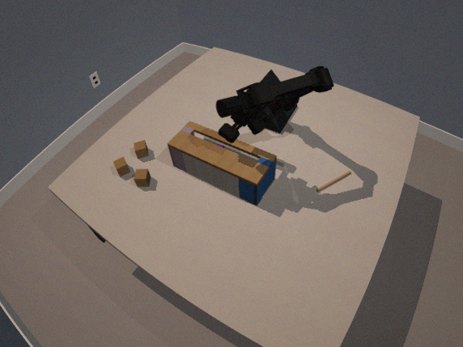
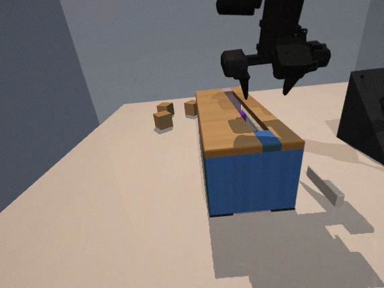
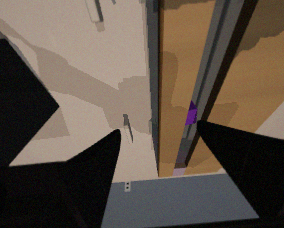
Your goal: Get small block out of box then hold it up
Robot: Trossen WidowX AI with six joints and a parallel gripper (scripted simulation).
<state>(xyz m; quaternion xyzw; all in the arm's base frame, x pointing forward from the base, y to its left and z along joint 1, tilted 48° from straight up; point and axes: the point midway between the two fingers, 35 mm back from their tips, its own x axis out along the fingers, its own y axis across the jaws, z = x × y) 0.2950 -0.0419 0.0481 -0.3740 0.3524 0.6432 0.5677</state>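
Right now my gripper tip is 9 cm above the box, 4 cm short of it and 2 cm to the left of it. Also, from my gripper tip: purple block 6 cm below, 5 cm ahead, 3 cm to the right; then thin wooden stick 39 cm to the left, 14 cm below, 11 cm behind.
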